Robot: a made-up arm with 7 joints. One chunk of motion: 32 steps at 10 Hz.
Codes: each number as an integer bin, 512 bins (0 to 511) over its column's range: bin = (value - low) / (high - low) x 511, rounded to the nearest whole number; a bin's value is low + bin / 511 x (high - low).
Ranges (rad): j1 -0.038..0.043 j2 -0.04..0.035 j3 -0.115..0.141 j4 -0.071..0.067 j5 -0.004..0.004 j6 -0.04..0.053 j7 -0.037..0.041
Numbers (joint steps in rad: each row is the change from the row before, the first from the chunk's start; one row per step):
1: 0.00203 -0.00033 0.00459 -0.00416 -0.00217 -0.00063 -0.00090
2: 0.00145 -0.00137 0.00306 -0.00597 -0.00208 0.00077 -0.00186
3: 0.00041 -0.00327 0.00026 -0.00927 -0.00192 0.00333 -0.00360
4: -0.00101 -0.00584 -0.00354 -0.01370 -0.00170 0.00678 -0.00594
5: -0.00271 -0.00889 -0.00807 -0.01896 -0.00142 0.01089 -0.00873
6: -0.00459 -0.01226 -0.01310 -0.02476 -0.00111 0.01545 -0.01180
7: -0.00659 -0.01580 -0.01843 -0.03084 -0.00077 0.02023 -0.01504
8: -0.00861 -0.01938 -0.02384 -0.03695 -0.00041 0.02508 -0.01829
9: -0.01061 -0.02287 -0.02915 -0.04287 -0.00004 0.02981 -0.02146
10: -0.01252 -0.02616 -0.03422 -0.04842 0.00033 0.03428 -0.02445
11: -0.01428 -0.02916 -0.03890 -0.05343 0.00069 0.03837 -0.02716
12: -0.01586 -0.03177 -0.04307 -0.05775 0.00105 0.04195 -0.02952
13: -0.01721 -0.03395 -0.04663 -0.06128 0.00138 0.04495 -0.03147
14: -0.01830 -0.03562 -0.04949 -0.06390 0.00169 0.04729 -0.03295
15: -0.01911 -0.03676 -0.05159 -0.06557 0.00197 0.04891 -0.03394
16: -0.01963 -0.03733 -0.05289 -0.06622 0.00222 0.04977 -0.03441
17: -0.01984 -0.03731 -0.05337 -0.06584 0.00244 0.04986 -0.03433
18: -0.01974 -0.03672 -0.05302 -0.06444 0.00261 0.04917 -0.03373
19: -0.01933 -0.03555 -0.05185 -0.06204 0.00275 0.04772 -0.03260
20: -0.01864 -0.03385 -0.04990 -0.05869 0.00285 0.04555 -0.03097
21: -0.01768 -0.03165 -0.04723 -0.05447 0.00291 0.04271 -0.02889
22: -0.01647 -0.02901 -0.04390 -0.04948 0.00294 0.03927 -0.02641
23: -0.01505 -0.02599 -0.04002 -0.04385 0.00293 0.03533 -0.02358
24: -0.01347 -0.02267 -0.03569 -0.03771 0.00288 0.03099 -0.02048
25: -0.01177 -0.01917 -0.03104 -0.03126 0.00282 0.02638 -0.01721
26: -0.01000 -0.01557 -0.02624 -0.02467 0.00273 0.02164 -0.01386
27: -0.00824 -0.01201 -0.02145 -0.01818 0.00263 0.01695 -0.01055
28: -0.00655 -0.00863 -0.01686 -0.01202 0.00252 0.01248 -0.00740
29: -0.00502 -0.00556 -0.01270 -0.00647 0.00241 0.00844 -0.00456
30: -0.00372 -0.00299 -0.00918 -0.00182 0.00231 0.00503 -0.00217
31: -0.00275 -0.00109 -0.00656 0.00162 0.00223 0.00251 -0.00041
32: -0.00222 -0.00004 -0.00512 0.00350 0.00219 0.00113 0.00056
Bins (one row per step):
1: 253 270 239 248 117 216 237
2: 249 263 236 241 123 224 230
3: 242 250 230 229 133 238 219
4: 233 233 222 212 147 257 203
5: 223 212 213 193 165 280 185
6: 211 189 203 171 185 305 165
7: 198 165 193 149 206 331 144
8: 185 140 182 126 229 358 123
9: 173 117 171 104 253 384 102
10: 161 94 161 84 277 408 82
11: 150 74 152 65 300 431 64
12: 140 56 144 49 323 450 49
13: 131 41 136 36 344 467 36
14: 124 30 131 26 363 480 27
15: 119 22 127 20 381 489 20
16: 116 18 124 18 397 493 17
17: 115 18 123 19 411 494 17
18: 115 22 124 24 422 490 21
19: 118 30 126 33 431 482 29
20: 122 42 130 46 438 470 40
21: 128 57 135 61 441 454 53
22: 136 75 142 80 443 436 69
23: 145 95 150 101 443 414 88
24: 155 118 158 123 439 390 108
25: 165 142 168 147 436 365 130
26: 177 166 177 172 430 339 152
27: 188 191 187 196 423 313 173
28: 198 214 196 218 416 288 194
29: 208 235 204 239 409 266 213
30: 216 252 211 256 403 247 228
31: 222 265 216 269 398 234 240
32: 226 272 219 276 395 226 246

